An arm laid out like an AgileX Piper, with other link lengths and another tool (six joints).
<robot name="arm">
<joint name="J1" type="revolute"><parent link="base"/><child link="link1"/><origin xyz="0.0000 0.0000 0.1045" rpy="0.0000 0.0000 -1.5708"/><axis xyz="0 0 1"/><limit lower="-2.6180" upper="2.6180"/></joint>
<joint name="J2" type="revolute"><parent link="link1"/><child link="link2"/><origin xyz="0.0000 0.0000 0.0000" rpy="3.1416 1.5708 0.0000"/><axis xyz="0 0 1"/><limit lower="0.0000" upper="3.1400"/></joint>
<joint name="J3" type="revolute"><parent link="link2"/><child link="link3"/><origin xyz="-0.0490 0.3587 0.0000" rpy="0.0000 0.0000 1.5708"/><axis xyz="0 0 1"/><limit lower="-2.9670" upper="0.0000"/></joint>
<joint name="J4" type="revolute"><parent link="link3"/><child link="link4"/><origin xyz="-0.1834 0.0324 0.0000" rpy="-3.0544 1.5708 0.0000"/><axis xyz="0 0 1"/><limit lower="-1.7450" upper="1.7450"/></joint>
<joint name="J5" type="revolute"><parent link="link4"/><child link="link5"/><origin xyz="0.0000 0.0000 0.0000" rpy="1.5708 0.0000 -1.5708"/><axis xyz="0 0 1"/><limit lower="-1.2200" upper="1.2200"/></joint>
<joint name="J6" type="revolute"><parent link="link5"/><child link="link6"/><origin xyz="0.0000 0.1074 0.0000" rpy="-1.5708 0.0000 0.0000"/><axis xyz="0 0 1"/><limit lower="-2.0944" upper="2.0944"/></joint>
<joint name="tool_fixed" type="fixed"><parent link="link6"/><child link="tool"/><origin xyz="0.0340 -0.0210 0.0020" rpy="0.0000 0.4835 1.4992"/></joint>
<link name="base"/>
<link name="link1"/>
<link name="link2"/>
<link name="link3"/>
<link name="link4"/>
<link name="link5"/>
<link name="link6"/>
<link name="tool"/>
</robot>
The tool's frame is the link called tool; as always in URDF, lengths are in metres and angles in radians.
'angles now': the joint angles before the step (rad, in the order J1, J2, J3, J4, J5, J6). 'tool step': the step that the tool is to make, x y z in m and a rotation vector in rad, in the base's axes. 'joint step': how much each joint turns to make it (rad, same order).
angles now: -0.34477, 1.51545, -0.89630, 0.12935, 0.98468, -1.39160
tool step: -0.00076, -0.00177, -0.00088, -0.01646, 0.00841, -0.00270
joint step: -0.00001, 0.00000, 0.00000, -0.02227, 0.00096, 0.01418
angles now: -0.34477, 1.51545, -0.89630, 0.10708, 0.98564, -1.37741
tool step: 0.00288, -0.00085, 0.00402, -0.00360, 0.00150, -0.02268
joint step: 0.00233, 0.00000, -0.02486, -0.00784, 0.02249, 0.03108
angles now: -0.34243, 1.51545, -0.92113, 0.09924, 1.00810, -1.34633
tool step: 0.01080, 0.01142, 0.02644, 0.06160, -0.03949, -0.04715
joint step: 0.03379, -0.01662, -0.11172, 0.06707, 0.10387, 0.06524
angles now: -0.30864, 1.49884, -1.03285, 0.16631, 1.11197, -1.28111
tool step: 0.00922, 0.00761, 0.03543, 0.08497, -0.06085, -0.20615
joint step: 0.01022, -0.04186, -0.11534, 0.07154, 0.08592, 0.21695
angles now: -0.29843, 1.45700, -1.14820, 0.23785, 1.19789, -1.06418
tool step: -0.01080, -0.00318, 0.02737, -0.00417, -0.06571, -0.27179
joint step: 0.00086, -0.09270, -0.04421, -0.04950, 0.01399, 0.29601
